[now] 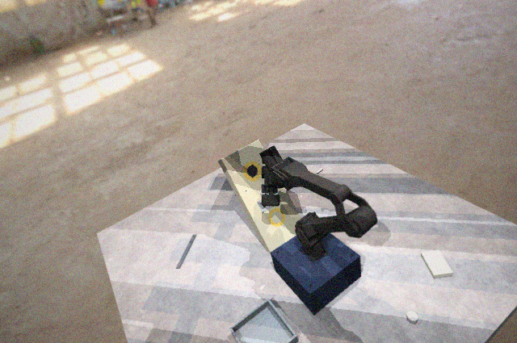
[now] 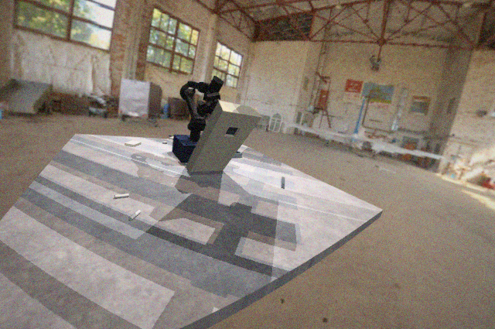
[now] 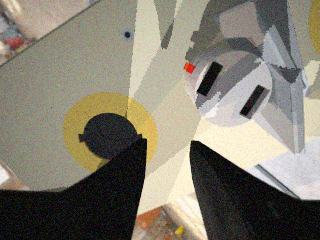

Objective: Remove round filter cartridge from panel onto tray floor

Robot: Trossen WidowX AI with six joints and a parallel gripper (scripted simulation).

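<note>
Right now my gripper tip is 50 mm above the round white filter cartridge and 10 mm to the left of it. Also, from my gripper tip: grey-blue tray: 380 mm behind, 250 mm below, 210 mm to the left; cream service panel: 70 mm below, 40 mm ahead, 10 mm to the left.
</note>
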